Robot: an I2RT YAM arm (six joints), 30 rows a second.
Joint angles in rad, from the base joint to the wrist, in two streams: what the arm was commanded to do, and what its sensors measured. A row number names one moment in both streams.
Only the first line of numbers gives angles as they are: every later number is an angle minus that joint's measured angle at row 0.
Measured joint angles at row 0:
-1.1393, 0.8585, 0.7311, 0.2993, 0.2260, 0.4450
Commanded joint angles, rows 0 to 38:
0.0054, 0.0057, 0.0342, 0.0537, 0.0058, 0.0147
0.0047, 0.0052, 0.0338, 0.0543, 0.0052, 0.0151
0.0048, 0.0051, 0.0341, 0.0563, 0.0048, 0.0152
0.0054, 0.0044, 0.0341, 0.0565, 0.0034, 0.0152
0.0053, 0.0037, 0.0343, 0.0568, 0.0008, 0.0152
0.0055, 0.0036, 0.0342, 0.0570, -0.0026, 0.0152
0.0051, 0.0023, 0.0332, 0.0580, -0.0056, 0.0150
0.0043, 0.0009, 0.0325, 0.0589, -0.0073, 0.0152
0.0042, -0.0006, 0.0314, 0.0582, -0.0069, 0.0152
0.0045, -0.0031, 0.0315, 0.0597, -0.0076, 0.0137
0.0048, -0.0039, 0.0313, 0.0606, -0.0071, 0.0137
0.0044, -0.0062, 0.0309, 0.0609, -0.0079, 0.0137
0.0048, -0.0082, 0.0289, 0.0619, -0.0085, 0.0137
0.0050, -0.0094, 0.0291, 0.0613, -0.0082, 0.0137
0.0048, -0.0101, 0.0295, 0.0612, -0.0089, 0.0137
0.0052, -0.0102, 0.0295, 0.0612, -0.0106, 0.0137
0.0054, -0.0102, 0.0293, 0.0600, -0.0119, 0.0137
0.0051, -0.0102, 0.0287, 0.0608, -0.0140, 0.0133
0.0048, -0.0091, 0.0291, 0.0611, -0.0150, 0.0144
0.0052, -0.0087, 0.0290, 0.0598, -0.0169, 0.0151
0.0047, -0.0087, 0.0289, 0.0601, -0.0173, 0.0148
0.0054, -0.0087, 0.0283, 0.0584, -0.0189, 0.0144
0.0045, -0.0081, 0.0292, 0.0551, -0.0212, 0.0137
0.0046, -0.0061, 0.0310, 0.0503, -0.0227, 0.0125
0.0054, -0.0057, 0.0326, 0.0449, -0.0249, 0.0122
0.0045, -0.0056, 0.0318, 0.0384, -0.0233, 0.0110
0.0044, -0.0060, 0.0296, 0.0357, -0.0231, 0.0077
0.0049, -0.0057, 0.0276, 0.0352, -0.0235, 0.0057
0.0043, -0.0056, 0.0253, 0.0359, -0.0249, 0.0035
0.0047, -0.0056, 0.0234, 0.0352, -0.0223, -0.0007
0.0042, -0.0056, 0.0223, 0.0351, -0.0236, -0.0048
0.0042, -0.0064, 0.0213, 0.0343, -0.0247, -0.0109
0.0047, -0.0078, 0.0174, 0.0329, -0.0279, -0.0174
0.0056, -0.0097, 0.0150, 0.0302, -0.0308, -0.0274
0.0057, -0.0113, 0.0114, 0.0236, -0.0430, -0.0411
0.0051, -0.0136, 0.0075, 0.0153, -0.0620, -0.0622
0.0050, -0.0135, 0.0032, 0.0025, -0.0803, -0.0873
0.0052, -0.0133, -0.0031, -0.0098, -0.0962, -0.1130
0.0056, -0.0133, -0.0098, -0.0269, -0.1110, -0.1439
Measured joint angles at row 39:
0.0000, -0.0008, 0.0004, -0.0115, -0.0412, -0.0366
